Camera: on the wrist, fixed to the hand. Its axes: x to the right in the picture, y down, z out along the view.
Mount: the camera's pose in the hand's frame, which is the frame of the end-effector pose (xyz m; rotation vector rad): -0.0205 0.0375 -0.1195 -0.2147 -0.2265 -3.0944
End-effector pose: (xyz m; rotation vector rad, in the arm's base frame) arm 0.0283 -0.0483 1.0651 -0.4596 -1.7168 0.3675
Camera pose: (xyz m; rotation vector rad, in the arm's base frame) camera 0.1527 -0.0268 1.0522 2.0909 -0.7864 -1.9122
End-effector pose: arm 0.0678 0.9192 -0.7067 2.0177 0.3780 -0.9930
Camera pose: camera 0.1371 0.9927 -0.6299 0.5119 -2.0999 1.2340
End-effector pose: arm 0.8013 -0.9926 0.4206 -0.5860 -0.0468 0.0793
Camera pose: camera 0.7865 -1.0290 0.2999 -0.1378 -1.1081 -2.8672
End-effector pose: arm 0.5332 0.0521 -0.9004 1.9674 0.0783 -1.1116
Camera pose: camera 0.6174 0.1186 -0.8326 0.2058 -2.0009 1.2419
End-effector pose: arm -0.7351 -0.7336 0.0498 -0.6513 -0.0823 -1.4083
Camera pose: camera -0.7425 -0.7705 -0.0714 0.1439 0.6855 1.5955
